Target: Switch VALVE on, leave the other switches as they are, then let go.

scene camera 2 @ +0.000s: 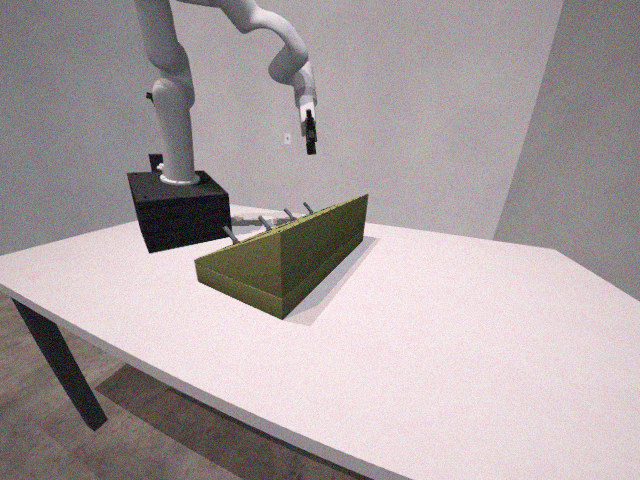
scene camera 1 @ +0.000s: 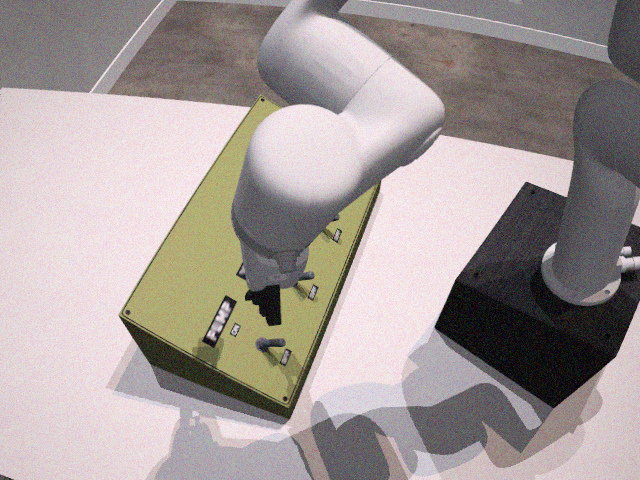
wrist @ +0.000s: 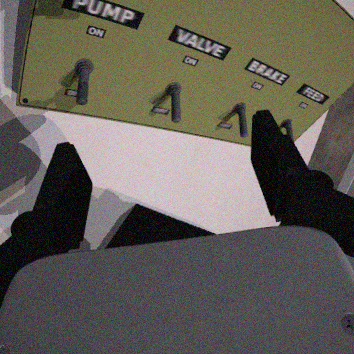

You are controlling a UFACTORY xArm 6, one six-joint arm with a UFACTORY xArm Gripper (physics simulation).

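Where they show: gripper, fingertip midpoint: (scene camera 2: pixel 312 148) (wrist: pixel 164 148); arm's base at its link origin: (scene camera 2: pixel 180 179) (scene camera 1: pixel 580 272).
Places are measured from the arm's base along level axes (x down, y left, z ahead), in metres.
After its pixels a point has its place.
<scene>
The green switch panel (scene camera 1: pixel 191 232) {z 0.591, x 0.030, y -0.067 m} (scene camera 2: pixel 323 237) {z 0.567, x 0.075, y -0.236 m} (wrist: pixel 210 15) {z 0.531, x 0.058, y -0.057 m} slopes toward the arm's base. The VALVE lever (scene camera 1: pixel 307 275) {z 0.411, x 0.069, y -0.024 m} (scene camera 2: pixel 265 223) {z 0.389, x 0.085, y -0.150 m} (wrist: pixel 175 104) {z 0.422, x 0.079, y -0.028 m} tilts down toward its OFF plate, away from the ON plate. The PUMP lever (scene camera 1: pixel 272 342) {z 0.455, x 0.075, y 0.087 m} (scene camera 2: pixel 231 235) {z 0.353, x 0.084, y -0.264 m} (wrist: pixel 83 85) {z 0.457, x 0.076, y 0.084 m}, BRAKE lever (scene camera 2: pixel 289 214) {z 0.423, x 0.084, y -0.036 m} (wrist: pixel 242 121) {z 0.386, x 0.080, y -0.142 m} and FEED lever (scene camera 2: pixel 308 208) {z 0.460, x 0.086, y 0.077 m} (wrist: pixel 287 128) {z 0.358, x 0.090, y -0.257 m} lean the same way. My gripper (scene camera 1: pixel 268 314) (scene camera 2: pixel 310 151) {z 0.467, x -0.121, y 0.072 m} (wrist: pixel 164 148) {z 0.467, x -0.121, y 0.072 m} is open and empty, high above the panel. In the wrist view the VALVE lever lies ahead, between the fingertips' directions. In scene camera 1 the arm hides the panel's middle.
The black base block (scene camera 1: pixel 496 304) {z 0.135, x 0.032, y 0.038 m} (scene camera 2: pixel 183 222) {z 0.099, x 0.116, y -0.129 m} stands on the white table (scene camera 1: pixel 93 170) {z 0.904, x 0.196, y -0.347 m} (scene camera 2: pixel 439 335) {z 0.812, x 0.196, y -0.362 m}, beside the panel's low edge. The forearm (scene camera 1: pixel 305 160) {z 0.402, x -0.389, y 0.181 m} hangs over the panel in scene camera 1. Shadows of the arm fall on the table near the panel's PUMP end.
</scene>
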